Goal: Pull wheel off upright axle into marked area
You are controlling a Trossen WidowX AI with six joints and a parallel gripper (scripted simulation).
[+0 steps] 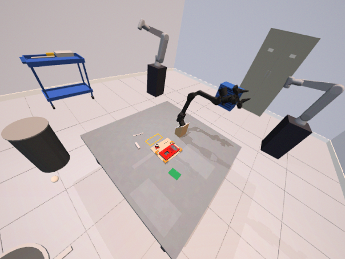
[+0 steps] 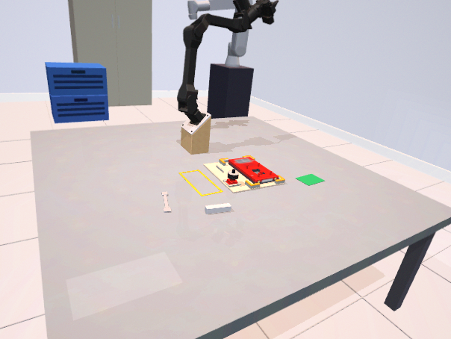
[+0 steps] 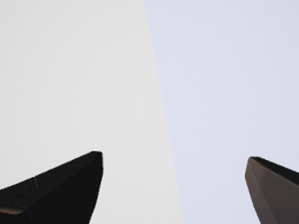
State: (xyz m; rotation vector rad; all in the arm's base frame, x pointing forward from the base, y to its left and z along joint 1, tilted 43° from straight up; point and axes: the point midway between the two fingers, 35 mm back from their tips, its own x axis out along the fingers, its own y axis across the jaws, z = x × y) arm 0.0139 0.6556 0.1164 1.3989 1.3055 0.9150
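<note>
The wheel lies 410 mm ahead of my gripper tip, 500 mm to the right of it and 650 mm below it. From my gripper tip the other things lie so: green square 520 mm ahead, 190 mm to the right, 690 mm below; black axle 410 mm ahead, 500 mm to the right, 660 mm below.
</note>
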